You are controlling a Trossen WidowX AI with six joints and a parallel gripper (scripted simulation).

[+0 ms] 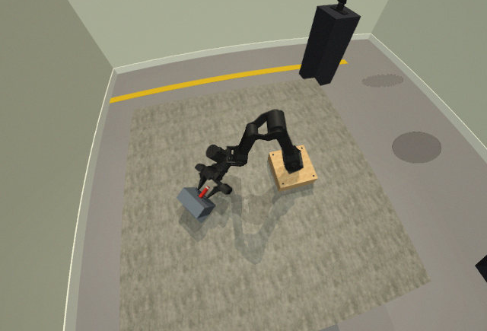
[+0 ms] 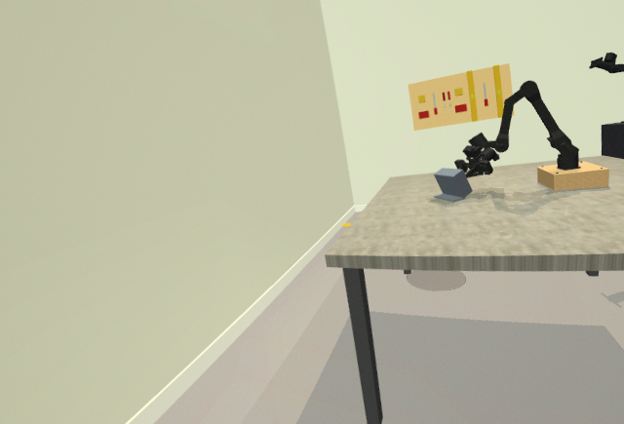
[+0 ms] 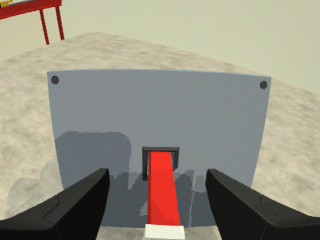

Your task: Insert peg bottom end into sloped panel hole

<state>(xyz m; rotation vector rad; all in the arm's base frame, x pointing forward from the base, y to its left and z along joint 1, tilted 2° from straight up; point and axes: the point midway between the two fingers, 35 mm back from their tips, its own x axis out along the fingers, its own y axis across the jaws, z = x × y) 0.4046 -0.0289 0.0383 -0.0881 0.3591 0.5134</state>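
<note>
The red peg lies 2 cm behind my gripper tip and 1 cm to the right of it. The rest, counted from my gripper tip: grey sloped panel: 3 cm ahead, 2 cm to the left, 2 cm below.
</note>
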